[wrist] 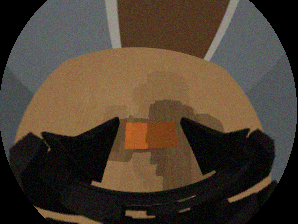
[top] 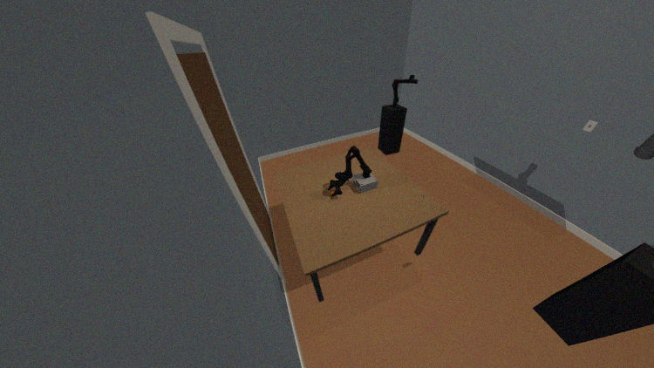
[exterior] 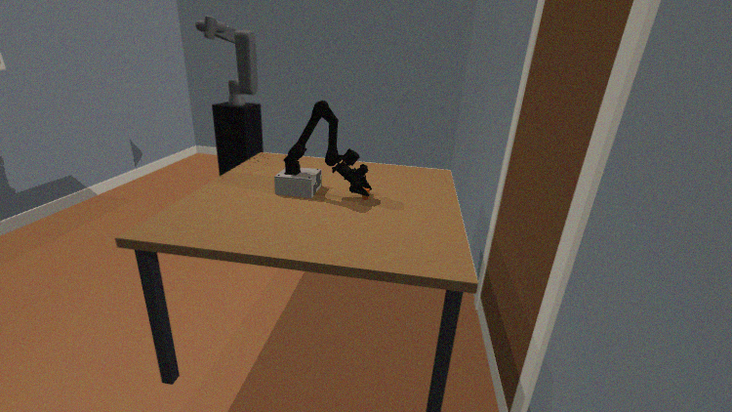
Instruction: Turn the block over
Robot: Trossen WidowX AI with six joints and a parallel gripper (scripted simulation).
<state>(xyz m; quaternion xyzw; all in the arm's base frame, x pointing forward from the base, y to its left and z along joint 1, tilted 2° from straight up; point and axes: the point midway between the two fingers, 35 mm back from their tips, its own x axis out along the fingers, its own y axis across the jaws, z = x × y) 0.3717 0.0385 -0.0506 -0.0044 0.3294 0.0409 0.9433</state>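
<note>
Right now the orange block is 30 mm behind my gripper tip and 10 mm below it.
</note>
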